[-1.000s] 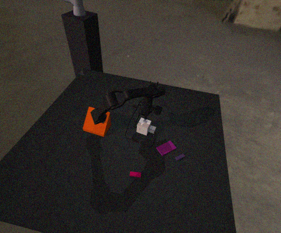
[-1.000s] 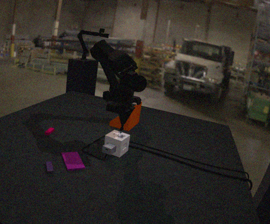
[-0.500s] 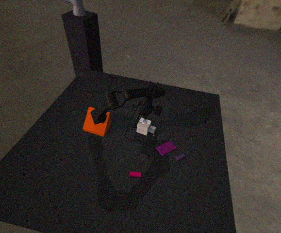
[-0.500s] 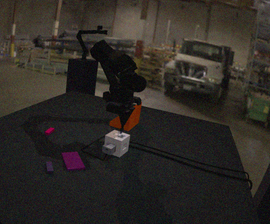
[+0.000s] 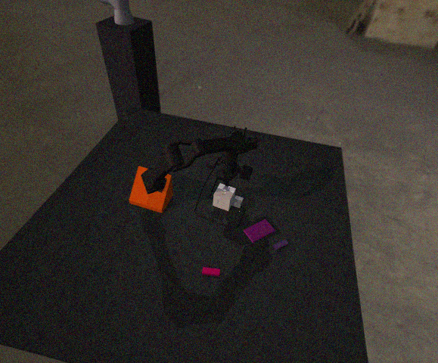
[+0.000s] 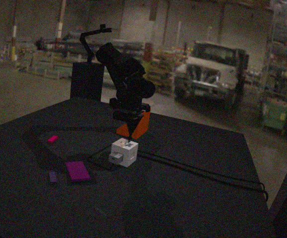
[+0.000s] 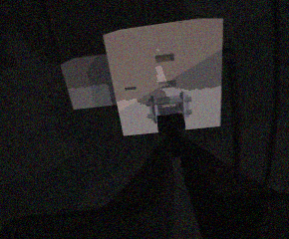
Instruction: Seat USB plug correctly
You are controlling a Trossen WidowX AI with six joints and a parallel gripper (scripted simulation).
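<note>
My gripper tip is now 2 cm above the dark USB plug. The rest, counted from my gripper tip: magenta flat card (19 cm ahead, 10 cm to the right, 12 cm below); pink piece (8 cm ahead, 35 cm to the right, 12 cm below).
</note>
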